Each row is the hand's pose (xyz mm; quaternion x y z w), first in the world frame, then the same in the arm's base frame.
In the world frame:
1: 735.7 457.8 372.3 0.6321 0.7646 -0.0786 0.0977
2: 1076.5 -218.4 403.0 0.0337 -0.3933 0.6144 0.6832
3: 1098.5 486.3 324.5 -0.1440 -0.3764 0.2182 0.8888
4: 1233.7 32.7 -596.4 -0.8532 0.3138 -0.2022 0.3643
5: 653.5 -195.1 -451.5 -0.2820 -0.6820 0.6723 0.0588
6: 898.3 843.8 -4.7 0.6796 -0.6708 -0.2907 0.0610
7: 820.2 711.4 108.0 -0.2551 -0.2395 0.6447 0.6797
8: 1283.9 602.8 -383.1 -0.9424 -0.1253 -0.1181 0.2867
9: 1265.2 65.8 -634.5 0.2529 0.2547 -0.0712 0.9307
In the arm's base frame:
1: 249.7 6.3 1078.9 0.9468 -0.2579 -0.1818 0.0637
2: -475.0 188.8 1204.5 -0.4333 -0.1533 -0.3124 0.8314
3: 38.3 -292.0 1111.5 -0.5018 -0.0355 -0.6722 0.5432
4: -544.6 -240.9 257.3 0.1097 -0.8662 0.4751 0.1091
5: -334.8 363.3 277.4 -0.7613 0.0360 0.2942 0.5767
6: 382.5 -420.5 735.6 0.3137 0.9275 0.0830 0.1855
7: 348.1 -259.8 832.3 -0.4173 0.1748 -0.3225 0.8314
8: -104.0 -612.6 459.1 0.5370 -0.7729 0.3258 0.0904
9: -545.1 -291.6 226.1 0.2386 -0.1588 -0.8862 0.3640

